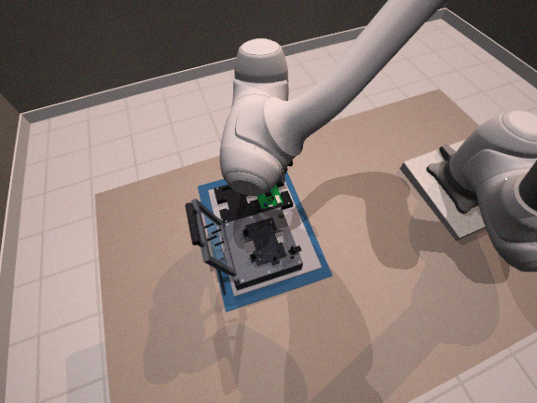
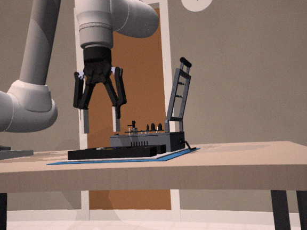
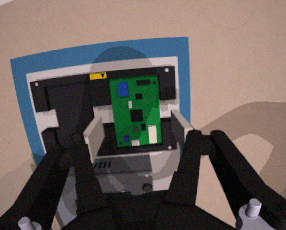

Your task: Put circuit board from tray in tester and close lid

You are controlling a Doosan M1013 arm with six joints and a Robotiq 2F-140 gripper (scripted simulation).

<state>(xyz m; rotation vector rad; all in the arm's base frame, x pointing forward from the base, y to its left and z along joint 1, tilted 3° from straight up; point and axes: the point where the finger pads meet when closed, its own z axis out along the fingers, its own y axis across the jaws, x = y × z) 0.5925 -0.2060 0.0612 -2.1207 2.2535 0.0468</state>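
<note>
My gripper is now 7 cm above the green circuit board. Also, from my hand: latch hook (1 cm ahead, 23 cm to the left, 1 cm below); then lid (19 cm ahead, 16 cm to the left, 9 cm above).
</note>
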